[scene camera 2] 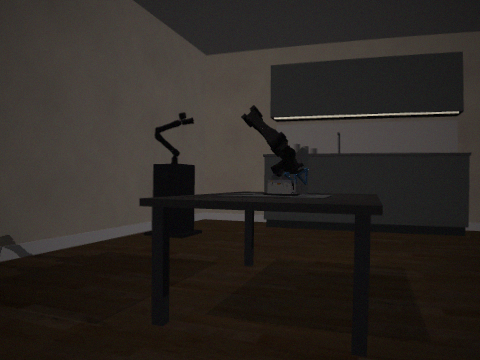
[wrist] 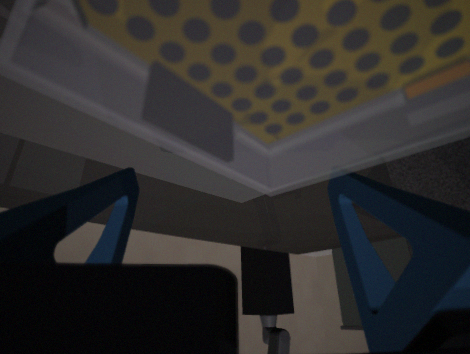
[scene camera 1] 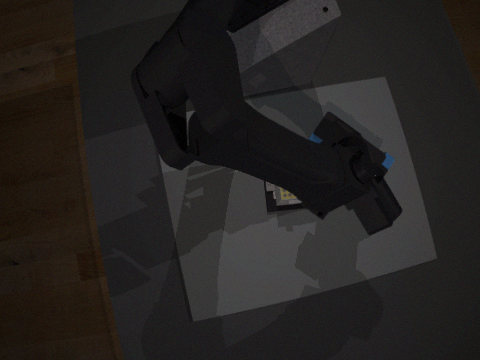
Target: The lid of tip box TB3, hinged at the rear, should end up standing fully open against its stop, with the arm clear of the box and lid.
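Frame: origin at the arm's base, x ahead, y left, z up, level; millimetres.
Where they show: gripper, between the fingertips: (scene camera 2: 301, 183) (wrist: 233, 178).
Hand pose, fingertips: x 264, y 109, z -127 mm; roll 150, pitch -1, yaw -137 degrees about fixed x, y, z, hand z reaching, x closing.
After its pixels a point has its place.
The tip box TB3 (scene camera 1: 290, 194) {x 335, y -27, z -109 mm} (scene camera 2: 281, 187) {x 350, y 29, z -147 mm} (wrist: 120, 87) {x 334, y 64, z -109 mm} stands on the pale mat (scene camera 1: 260, 280) {x 472, y -102, z -186 mm}. In the wrist view its yellow perforated rack (wrist: 255, 32) shows close above the fingers, with a pale, partly see-through rim around it. In scene camera 1 the arm covers most of the box. The lid cannot be made out clearly, and its angle cannot be told. My gripper (scene camera 1: 351, 149) {x 264, y 109, z -127 mm} (scene camera 2: 297, 176) {x 264, y 109, z -127 mm} (wrist: 233, 178) {x 264, y 109, z -127 mm} is open and holds nothing. Its blue fingers are spread apart, close to a corner of the box, at the box's right and upper right in scene camera 1. Contact cannot be told.
The arm (scene camera 1: 280, 150) {x 329, y -84, z 198 mm} reaches low over the box from the upper left. A speckled grey plate (scene camera 1: 295, 25) {x 85, y 22, z 19 mm} lies near the arm's base. The dark table (scene camera 2: 215, 201) {x 943, y -63, z -191 mm} carries the mat. A second arm (scene camera 2: 165, 140) stands on a black pedestal (scene camera 2: 173, 190) behind the table.
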